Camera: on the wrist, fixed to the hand. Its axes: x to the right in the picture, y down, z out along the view.
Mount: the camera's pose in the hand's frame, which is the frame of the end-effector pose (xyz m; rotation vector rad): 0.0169 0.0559 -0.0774 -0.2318 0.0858 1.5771
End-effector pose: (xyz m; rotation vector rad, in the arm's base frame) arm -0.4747 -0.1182 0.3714 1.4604 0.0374 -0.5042
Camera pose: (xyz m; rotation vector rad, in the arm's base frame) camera -0.4187 -0.0482 0.4083 0.8960 -0.8892 0.8255
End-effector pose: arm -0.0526 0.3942 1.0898 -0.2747 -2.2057 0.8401
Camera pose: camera -0.0125 0.4816 1.1026 -2.2390 -1.6589 1.2160
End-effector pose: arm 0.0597 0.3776 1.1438 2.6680 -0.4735 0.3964
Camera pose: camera 0.0380 0.3582 1.2363 1.4984 -2.3062 0.7482
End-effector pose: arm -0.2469 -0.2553 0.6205 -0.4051 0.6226 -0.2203
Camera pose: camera -0.2759 -0.2337 0.5305 -0.0341 0.8910 1.3507
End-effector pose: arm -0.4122 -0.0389 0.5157 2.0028 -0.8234 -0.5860
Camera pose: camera -0.3677 -0.0319 0.6015 0.6851 -1.7836 0.3280
